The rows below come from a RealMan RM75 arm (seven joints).
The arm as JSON. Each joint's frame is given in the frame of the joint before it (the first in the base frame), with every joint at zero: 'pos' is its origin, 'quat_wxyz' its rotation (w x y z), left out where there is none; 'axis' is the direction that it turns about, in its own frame. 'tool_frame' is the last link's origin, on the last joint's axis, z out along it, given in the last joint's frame.
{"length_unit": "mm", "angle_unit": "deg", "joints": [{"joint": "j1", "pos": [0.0, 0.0, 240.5], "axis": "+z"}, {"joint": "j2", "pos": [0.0, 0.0, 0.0], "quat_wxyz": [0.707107, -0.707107, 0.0, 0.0], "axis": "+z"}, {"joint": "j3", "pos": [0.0, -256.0, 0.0], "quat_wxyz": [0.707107, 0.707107, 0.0, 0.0], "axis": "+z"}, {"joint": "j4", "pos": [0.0, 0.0, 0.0], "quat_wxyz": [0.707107, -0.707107, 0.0, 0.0], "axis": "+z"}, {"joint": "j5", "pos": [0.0, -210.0, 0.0], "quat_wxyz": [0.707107, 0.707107, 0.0, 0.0], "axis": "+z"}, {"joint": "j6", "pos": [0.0, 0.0, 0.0], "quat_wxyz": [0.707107, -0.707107, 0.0, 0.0], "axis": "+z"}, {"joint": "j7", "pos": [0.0, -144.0, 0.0], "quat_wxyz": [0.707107, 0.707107, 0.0, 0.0], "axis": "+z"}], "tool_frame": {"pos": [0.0, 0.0, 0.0]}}
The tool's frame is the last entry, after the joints.
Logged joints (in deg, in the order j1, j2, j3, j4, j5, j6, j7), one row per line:
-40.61, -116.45, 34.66, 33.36, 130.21, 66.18, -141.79
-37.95, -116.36, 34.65, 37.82, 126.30, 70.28, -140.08
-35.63, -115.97, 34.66, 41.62, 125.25, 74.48, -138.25
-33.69, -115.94, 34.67, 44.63, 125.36, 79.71, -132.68
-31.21, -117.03, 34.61, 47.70, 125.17, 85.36, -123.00
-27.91, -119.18, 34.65, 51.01, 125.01, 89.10, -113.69
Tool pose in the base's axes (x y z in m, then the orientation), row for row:
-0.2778, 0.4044, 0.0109, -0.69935, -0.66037, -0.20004, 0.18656
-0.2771, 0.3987, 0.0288, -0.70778, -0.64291, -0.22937, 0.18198
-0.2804, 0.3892, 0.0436, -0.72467, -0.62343, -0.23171, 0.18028
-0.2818, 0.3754, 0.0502, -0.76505, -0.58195, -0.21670, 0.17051
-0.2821, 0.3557, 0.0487, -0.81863, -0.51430, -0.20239, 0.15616
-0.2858, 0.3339, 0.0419, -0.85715, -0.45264, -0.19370, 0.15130
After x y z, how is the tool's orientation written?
As a quaternion, x y z w.
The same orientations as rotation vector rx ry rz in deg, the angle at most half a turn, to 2 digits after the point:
-112.82, -106.54, -32.27
-114.47, -103.98, -37.10
-117.31, -100.92, -37.51
-124.51, -94.71, -35.27
-134.29, -84.37, -33.20
-140.99, -74.45, -31.86

